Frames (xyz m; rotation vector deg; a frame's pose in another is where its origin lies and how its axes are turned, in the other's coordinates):
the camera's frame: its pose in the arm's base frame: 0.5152 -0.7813 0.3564 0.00 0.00 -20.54
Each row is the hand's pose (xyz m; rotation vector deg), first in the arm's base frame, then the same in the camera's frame.
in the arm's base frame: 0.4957 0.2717 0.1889 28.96 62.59 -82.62
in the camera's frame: -0.3877 0.9792 -0.1675 16.65 64.10 -64.59
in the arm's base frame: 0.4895 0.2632 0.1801 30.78 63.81 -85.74
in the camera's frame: -0.3905 0.9691 -0.1763 18.12 65.44 -67.85
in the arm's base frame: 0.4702 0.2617 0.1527 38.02 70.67 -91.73
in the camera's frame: -0.4081 0.9609 -0.2037 23.68 72.84 -74.63
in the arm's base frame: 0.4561 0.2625 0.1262 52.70 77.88 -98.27
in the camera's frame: -0.4216 0.9567 -0.2302 36.06 81.69 -82.52
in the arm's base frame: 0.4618 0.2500 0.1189 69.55 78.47 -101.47
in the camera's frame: -0.4118 0.9470 -0.2375 51.54 84.83 -86.97
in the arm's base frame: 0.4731 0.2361 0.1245 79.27 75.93 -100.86
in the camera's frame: -0.3964 0.9380 -0.2319 61.02 84.10 -86.98
